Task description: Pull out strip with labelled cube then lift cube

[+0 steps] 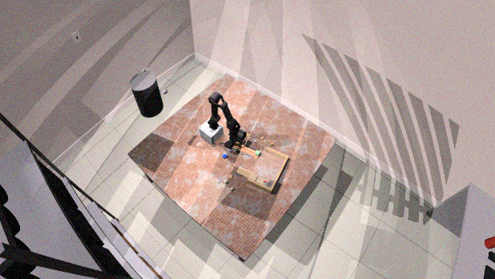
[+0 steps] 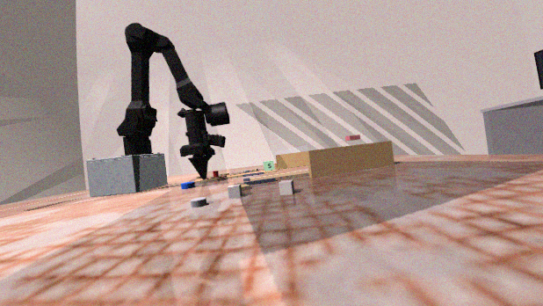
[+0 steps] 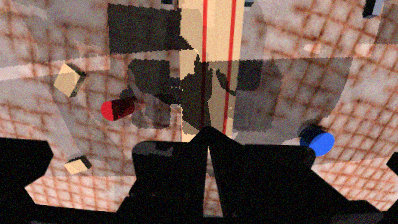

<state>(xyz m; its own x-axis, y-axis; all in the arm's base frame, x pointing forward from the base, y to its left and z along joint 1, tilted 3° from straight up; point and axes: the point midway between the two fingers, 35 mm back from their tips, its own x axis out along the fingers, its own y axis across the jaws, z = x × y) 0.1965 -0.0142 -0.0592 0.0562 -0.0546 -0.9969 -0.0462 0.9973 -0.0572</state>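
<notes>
My gripper tip is now 2 cm short of the red cube, 9 cm to the right of it and 1 cm below it. Also, from my gripper tip: speckled tan strip 22 cm ahead, 17 cm to the right.
</notes>
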